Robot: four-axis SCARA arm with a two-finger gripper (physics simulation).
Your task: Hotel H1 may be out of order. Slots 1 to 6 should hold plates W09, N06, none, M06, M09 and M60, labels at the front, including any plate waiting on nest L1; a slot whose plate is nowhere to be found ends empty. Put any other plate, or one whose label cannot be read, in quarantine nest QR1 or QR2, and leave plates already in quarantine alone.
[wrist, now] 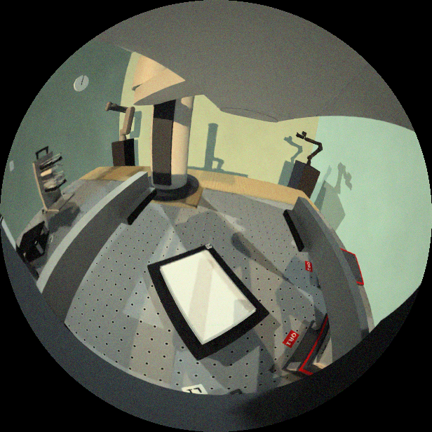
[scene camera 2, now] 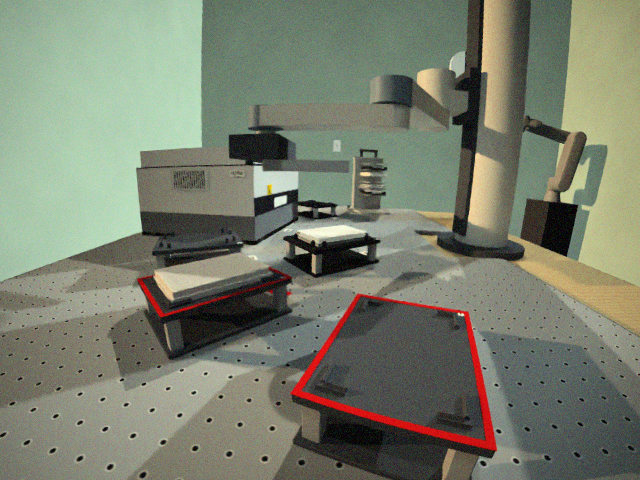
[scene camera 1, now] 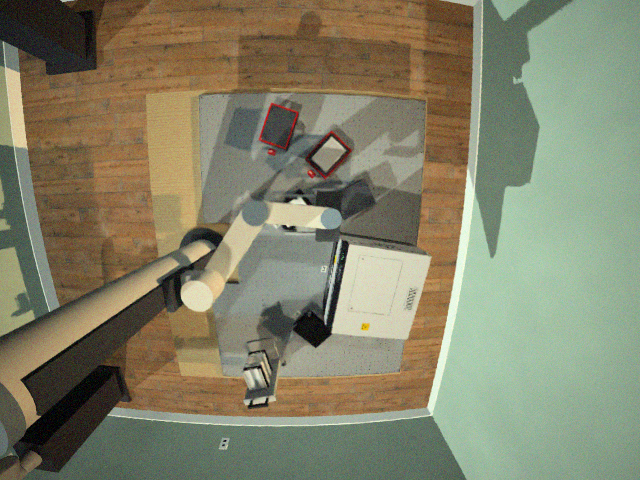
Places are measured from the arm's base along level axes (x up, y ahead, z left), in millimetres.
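Pixels of known places: gripper, between the fingertips: [scene camera 2: 347,167]; arm's base, origin of its link: [scene camera 2: 478,247] [scene camera 1: 205,253].
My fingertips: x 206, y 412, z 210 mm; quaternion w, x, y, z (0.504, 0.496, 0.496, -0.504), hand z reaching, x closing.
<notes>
For each thing: its middle in the pictures, then the offset to it from my fingertips. "*": a spot on its surface instead.
- RG nest, middle of its body: [scene camera 2: 331,247] [scene camera 1: 293,210] dx -163, dy +27, dz -2 mm
- pale plate, middle of its body: [scene camera 2: 332,234] [scene camera 1: 293,211] dx -136, dy +26, dz -1 mm
- Hotel H1, a spot on its surface: [scene camera 1: 259,398] * dx +67, dy -132, dz -813 mm
- Nest L1, middle of its body: [scene camera 2: 199,249] [scene camera 1: 353,199] dx -163, dy +291, dz +53 mm
- Red-rimmed QR1, middle of its body: [scene camera 2: 214,295] [scene camera 1: 328,155] dx -166, dy +174, dz +241 mm
- Red-rimmed QR2, middle of its body: [scene camera 2: 399,367] [scene camera 1: 279,127] dx -166, dy -37, dz +357 mm
- big pale device, middle of its body: [scene camera 2: 226,189] [scene camera 1: 372,284] dx -71, dy +376, dz -314 mm
- low black nest, middle of its body: [scene camera 2: 313,208] [scene camera 1: 312,329] dx -165, dy +112, dz -597 mm
My gripper [scene camera 2: 343,164] [wrist: 222,191] is open and empty, above the RG nest; the arm hides its tips in the first scene view. The RG nest [scene camera 2: 330,246] [wrist: 172,305] carries a pale plate [scene camera 2: 330,234] [wrist: 205,295], with no readable label. Hotel H1 [scene camera 1: 259,398] [scene camera 2: 360,186] [wrist: 42,182] holds pale plates; their labels and exact slots are too small to tell. Nest L1 [scene camera 1: 360,196] [scene camera 2: 196,243] is empty. Red-rimmed QR1 [scene camera 1: 338,164] [scene camera 2: 227,293] holds a plate [scene camera 1: 328,153] [scene camera 2: 211,275]. Red-rimmed QR2 [scene camera 1: 279,126] [scene camera 2: 398,356] is empty.
A big pale device [scene camera 1: 382,289] [scene camera 2: 199,191] stands beside L1. A low black nest [scene camera 1: 312,328] [scene camera 2: 318,205] [wrist: 34,241] stands between it and the hotel. The arm's column [scene camera 2: 496,129] [wrist: 171,145] rises at the table's wooden edge. Red labels mark QR1 and QR2.
</notes>
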